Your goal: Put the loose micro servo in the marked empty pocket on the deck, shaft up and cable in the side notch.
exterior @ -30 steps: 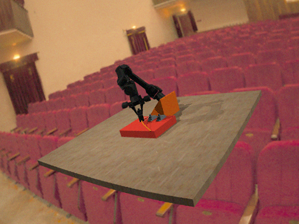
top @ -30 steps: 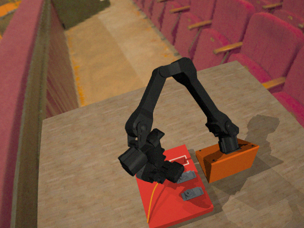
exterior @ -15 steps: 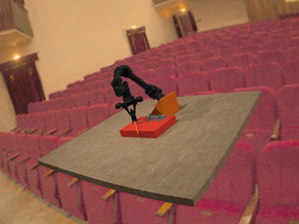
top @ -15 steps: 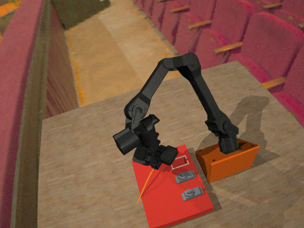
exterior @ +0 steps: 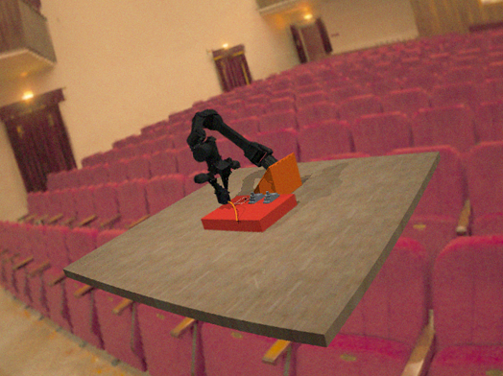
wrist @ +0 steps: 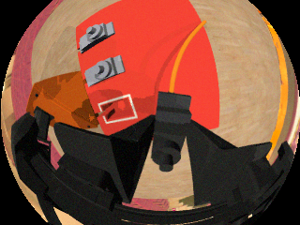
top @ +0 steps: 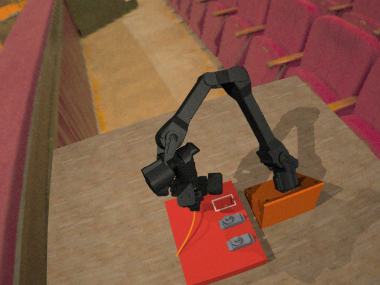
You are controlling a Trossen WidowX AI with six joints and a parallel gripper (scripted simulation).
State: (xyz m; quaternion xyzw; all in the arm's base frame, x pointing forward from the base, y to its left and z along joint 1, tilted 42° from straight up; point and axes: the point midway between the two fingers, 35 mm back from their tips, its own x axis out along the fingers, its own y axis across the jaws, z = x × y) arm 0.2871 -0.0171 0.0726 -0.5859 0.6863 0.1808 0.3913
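Now: the red deck 1 cm ahead of my gripper tip, 7 cm to the left of it and 10 cm below it.
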